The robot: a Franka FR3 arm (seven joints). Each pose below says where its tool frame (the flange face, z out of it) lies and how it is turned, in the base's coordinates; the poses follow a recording.
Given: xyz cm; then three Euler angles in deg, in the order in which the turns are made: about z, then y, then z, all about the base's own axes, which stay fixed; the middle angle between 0 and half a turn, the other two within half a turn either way.
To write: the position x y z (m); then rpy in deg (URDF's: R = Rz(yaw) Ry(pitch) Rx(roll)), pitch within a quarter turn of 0, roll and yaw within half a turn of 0. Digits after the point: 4 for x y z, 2 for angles.
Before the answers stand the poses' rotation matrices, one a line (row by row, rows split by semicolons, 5 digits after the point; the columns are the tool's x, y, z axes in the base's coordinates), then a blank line. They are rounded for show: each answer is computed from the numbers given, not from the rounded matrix.
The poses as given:
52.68, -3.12, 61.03, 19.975, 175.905, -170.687
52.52, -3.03, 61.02, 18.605, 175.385, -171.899
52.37, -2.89, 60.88, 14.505, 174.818, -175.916
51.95, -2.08, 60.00, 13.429, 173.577, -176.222
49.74, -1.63, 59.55, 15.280, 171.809, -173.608
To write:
0.98037 -0.18415 -0.07047; -0.18540 -0.98259 -0.01156; -0.06711 0.02439 -0.99745
0.98020 -0.18128 -0.07966; -0.18274 -0.98310 -0.01134; -0.07626 0.02567 -0.99676
0.97956 -0.17986 -0.09009; -0.18116 -0.98343 -0.00643; -0.08744 0.02262 -0.99591
0.97976 -0.16619 -0.11162; -0.16805 -0.98575 -0.00737; -0.10881 0.02598 -0.99372
0.97821 -0.15183 -0.14159; -0.15560 -0.98769 -0.01586; -0.13744 0.03755 -0.98980

0.5268, -0.0312, 0.6103, 178.60, 3.85, -10.71
0.5252, -0.0303, 0.6102, 178.52, 4.37, -10.56
0.5237, -0.0289, 0.6088, 178.70, 5.02, -10.48
0.5195, -0.0208, 0.6000, 178.50, 6.25, -9.73
0.4974, -0.0163, 0.5955, 177.83, 7.90, -9.04

